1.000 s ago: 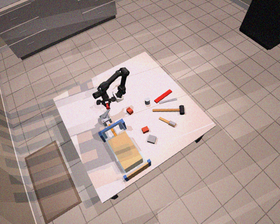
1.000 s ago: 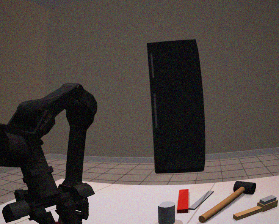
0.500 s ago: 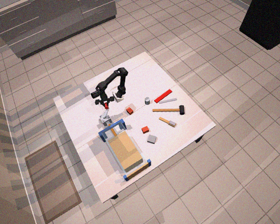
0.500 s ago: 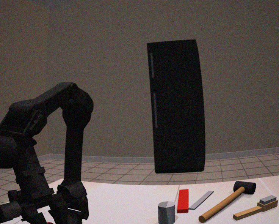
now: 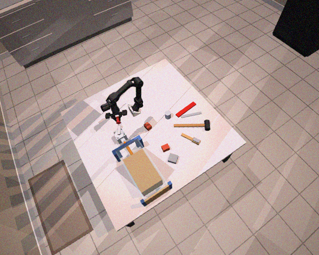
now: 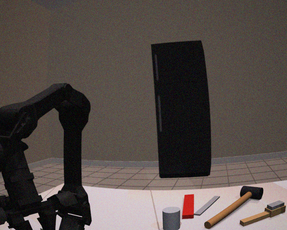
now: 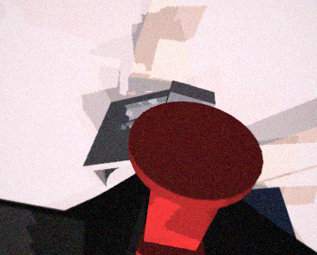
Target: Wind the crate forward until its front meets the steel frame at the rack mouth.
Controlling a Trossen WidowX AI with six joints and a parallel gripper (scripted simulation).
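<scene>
Right now my gripper tip is 20 mm short of the winch handle, 10 mm to the left of it and 30 mm above it. The rest, counted from my gripper tip: clear-panelled cubby (480 mm ahead, 30 mm to the left, 20 mm below); grey hand winch (70 mm ahead, 40 mm to the right, 100 mm below); red knob (10 mm behind).
</scene>
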